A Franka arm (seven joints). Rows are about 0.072 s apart.
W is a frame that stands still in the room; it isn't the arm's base.
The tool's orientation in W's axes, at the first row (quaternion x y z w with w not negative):
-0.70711, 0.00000, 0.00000, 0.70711
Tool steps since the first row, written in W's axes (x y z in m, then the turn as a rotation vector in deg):
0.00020, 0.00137, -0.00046, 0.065, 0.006, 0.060
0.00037, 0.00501, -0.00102, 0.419, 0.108, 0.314
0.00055, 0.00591, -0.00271, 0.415, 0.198, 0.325
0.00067, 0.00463, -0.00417, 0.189, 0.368, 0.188
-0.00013, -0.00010, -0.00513, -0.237, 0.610, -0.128
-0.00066, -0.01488, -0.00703, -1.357, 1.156, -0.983
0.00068, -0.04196, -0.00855, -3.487, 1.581, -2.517
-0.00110, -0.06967, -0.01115, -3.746, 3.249, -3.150
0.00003, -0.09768, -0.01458, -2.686, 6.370, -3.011
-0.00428, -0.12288, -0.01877, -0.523, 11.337, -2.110
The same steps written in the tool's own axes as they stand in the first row. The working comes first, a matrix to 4 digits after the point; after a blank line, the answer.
The tool's axes in the first row as the columns of a matrix, in W's axes (used below as rounded here):
1.0000, 0.0000, 0.0000
0.0000, 0.0000, 1.0000
0.0000, -1.0000, 0.0000

0.00020, 0.00046, 0.00137, 0.065, -0.060, 0.006
0.00037, 0.00102, 0.00501, 0.419, -0.314, 0.108
0.00055, 0.00271, 0.00591, 0.415, -0.325, 0.198
0.00067, 0.00417, 0.00463, 0.189, -0.188, 0.368
-0.00013, 0.00513, -0.00010, -0.237, 0.128, 0.610
-0.00066, 0.00703, -0.01488, -1.357, 0.983, 1.156
0.00068, 0.00855, -0.04196, -3.487, 2.517, 1.581
-0.00110, 0.01115, -0.06967, -3.746, 3.150, 3.249
0.00003, 0.01458, -0.09768, -2.686, 3.011, 6.370
-0.00428, 0.01877, -0.12288, -0.523, 2.110, 11.337

